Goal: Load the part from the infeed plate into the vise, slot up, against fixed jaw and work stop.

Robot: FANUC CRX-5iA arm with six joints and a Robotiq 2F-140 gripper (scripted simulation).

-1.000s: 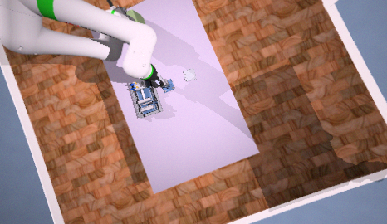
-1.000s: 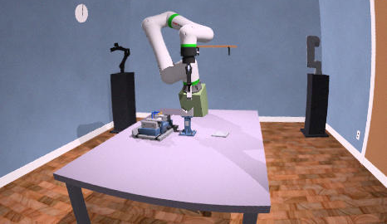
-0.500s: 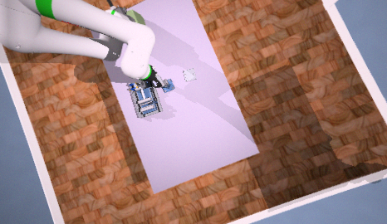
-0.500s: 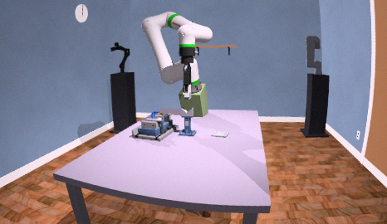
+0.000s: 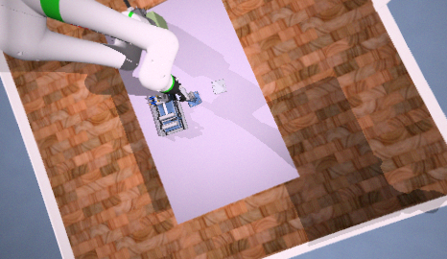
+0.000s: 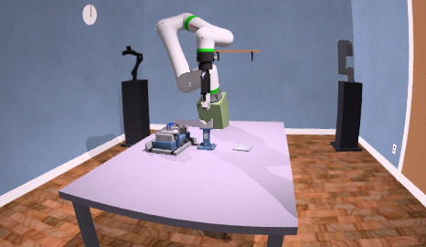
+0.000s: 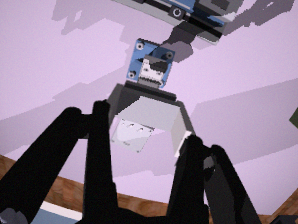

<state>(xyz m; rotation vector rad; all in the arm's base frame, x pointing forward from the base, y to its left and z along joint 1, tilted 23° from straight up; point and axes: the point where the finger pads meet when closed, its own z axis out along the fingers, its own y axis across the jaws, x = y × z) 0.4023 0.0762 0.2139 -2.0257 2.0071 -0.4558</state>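
The part is 3 cm below my hand and 1 cm to the right of it. The rest, counted from my hand: air cylinder rod 19 cm to the right, 18 cm below.
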